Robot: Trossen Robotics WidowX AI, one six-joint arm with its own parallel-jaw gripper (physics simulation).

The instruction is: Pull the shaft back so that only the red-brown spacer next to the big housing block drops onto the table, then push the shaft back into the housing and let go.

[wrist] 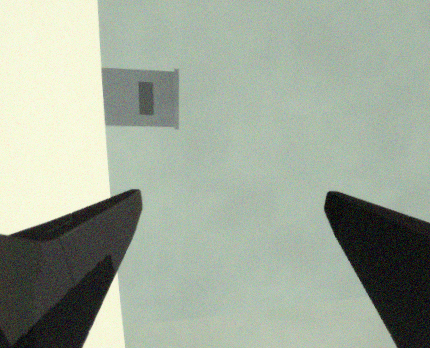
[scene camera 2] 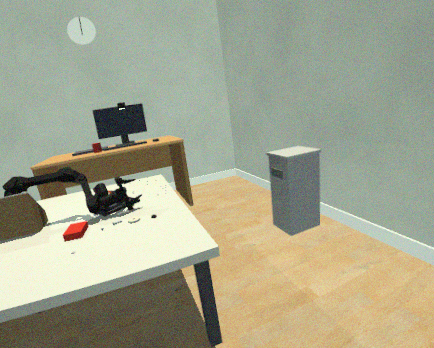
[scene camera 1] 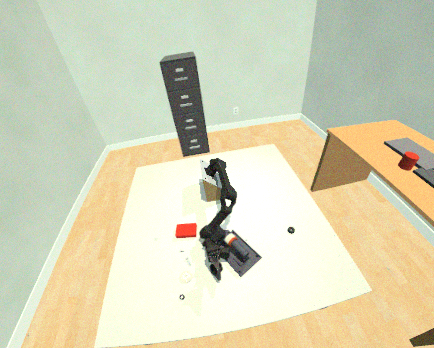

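Pixels of known places: gripper, fingertip midpoint: [wrist: 233, 199] [scene camera 2: 139, 186] [scene camera 1: 219, 275]; arm's base at its link origin: [scene camera 2: 11, 202] [scene camera 1: 209, 172].
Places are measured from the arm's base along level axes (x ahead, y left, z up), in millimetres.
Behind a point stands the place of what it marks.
Note:
The dark housing block [scene camera 1: 241, 251] lies on a dark base plate [scene camera 1: 242, 271] beside the arm. The red-brown spacer [scene camera 1: 232, 242] {x 483, y -21, z -68 mm} shows as a thin band against the block's end, with a cream part [scene camera 1: 229, 238] {x 466, y -25, z -64 mm} next to it. The shaft cannot be made out; the arm hides the area beyond the cream part. My gripper [scene camera 1: 220, 265] [scene camera 2: 137, 190] {x 629, y -130, z -56 mm} [wrist: 233, 199] {x 629, y -130, z -56 mm} is open and empty, above the table beside the base plate. In the wrist view the fingers stand wide apart, with the wall behind them. The assembly does not show in the wrist view.
A red box [scene camera 1: 186, 230] {x 290, y -236, z -140 mm} [scene camera 2: 76, 231] {x 287, y -290, z -141 mm} lies on the white table [scene camera 1: 300, 285] {x 774, y 221, z -171 mm} [scene camera 2: 165, 240] {x 610, y -589, z -170 mm}. A pale disc [scene camera 1: 185, 276] {x 543, y -299, z -162 mm} and a small dark ring [scene camera 1: 182, 297] {x 644, y -328, z -163 mm} lie near the gripper. Another dark ring [scene camera 1: 291, 230] {x 506, y 331, z -155 mm} lies beyond the base plate. A brown block [scene camera 1: 211, 191] {x 103, y -21, z -74 mm} stands by the arm's base.

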